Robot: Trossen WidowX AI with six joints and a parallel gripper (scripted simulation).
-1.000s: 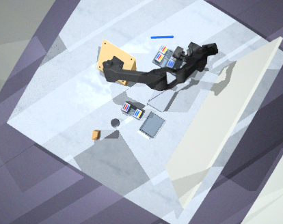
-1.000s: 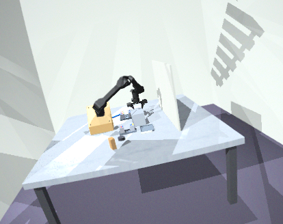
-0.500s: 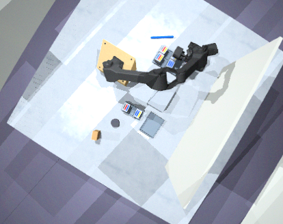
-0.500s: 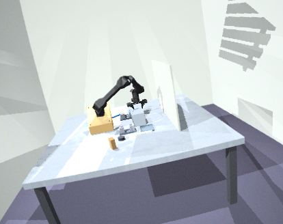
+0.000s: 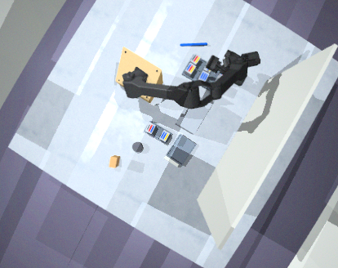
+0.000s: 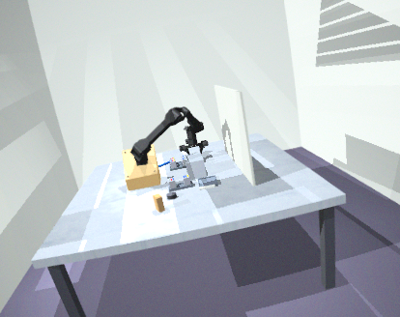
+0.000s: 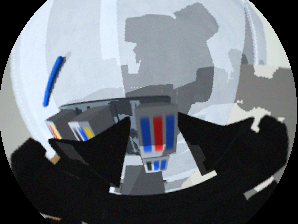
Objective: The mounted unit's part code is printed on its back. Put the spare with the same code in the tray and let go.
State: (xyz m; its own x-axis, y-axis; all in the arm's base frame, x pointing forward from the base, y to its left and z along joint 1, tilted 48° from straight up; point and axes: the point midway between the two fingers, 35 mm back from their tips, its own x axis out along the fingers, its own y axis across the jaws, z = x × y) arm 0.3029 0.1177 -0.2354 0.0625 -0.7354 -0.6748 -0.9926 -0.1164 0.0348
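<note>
My gripper tip is now 3 cm below the grey spare. Round my gripper tip: blue stick 21 cm behind, 6 cm to the left, 1 cm below; dark disc 14 cm behind, 53 cm to the right, 1 cm below; grey upright panel 24 cm ahead, 23 cm to the right, 21 cm above.
</note>
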